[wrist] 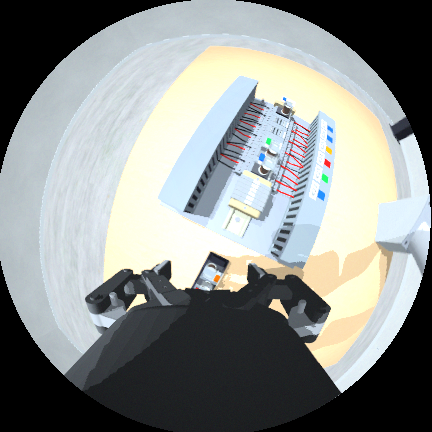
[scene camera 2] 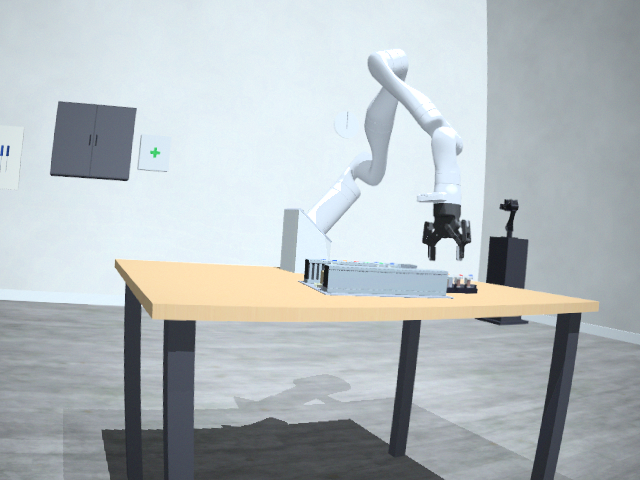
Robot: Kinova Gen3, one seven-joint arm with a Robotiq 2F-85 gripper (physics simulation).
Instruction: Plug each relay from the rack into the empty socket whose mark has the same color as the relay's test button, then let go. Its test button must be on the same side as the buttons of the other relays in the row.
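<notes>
My gripper is open and empty, pointing down above the dark rack. A relay with an orange-yellow button is at the rack's far end; its button is toward the lower right in the wrist view. A second relay shows partly, with a bit of red; the gripper body hides the rack's near end. In the socket row, seated relays have a blue button, a green button and, at the far end, a blue button, all toward the upper left. Empty sockets lie between the green-button and far relays.
Tall grey ducts flank the row, with red and black wires beside the sockets. Coloured marks, blue, blue, yellow, red, green, blue from far to near, line the right duct. A terminal block sits at the near end.
</notes>
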